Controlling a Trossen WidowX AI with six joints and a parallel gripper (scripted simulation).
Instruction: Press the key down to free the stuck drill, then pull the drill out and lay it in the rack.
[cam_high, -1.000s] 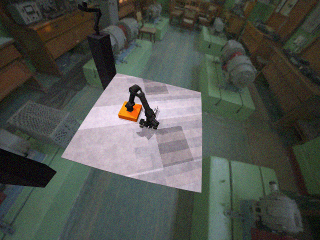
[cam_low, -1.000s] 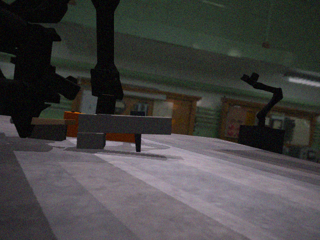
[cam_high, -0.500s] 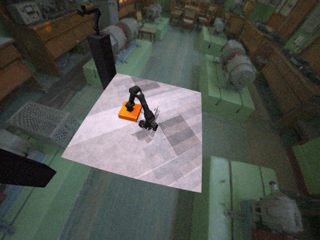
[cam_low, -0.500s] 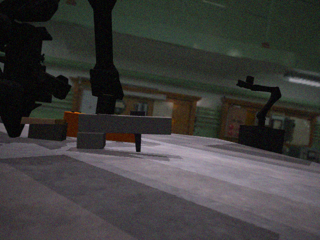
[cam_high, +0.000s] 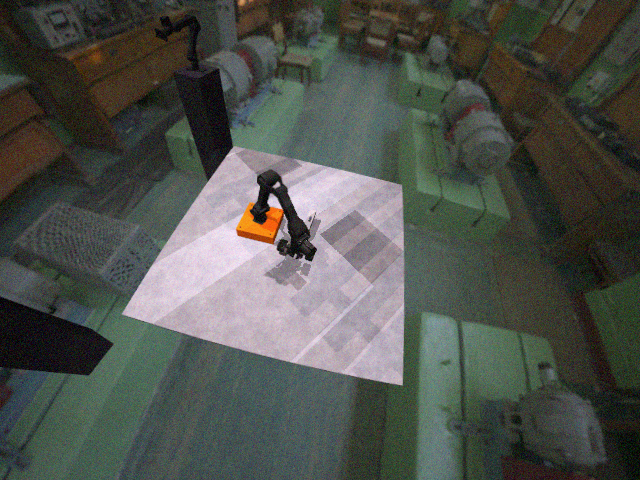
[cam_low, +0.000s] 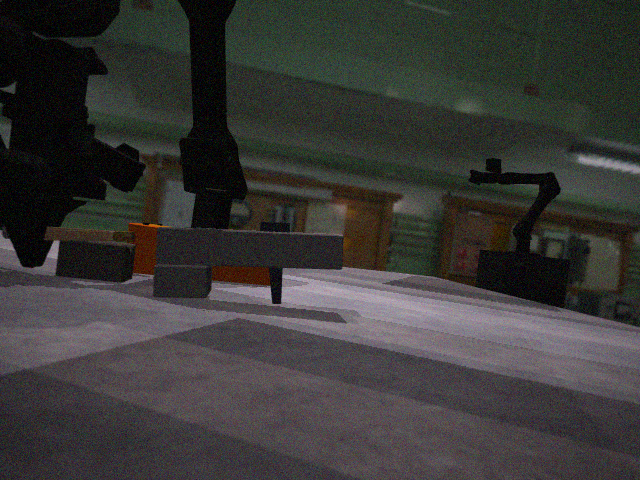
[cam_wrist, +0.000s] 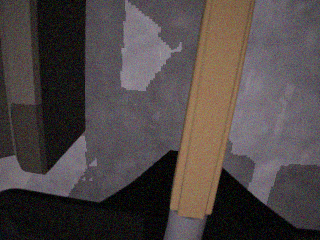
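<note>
The tan drill lies 40 mm to the left of my gripper tip and 40 mm above it. Round my gripper tip: grey rack (80 mm behind, 30 mm to the left); dark key (230 mm to the left, 40 mm above, 20 mm behind).
</note>
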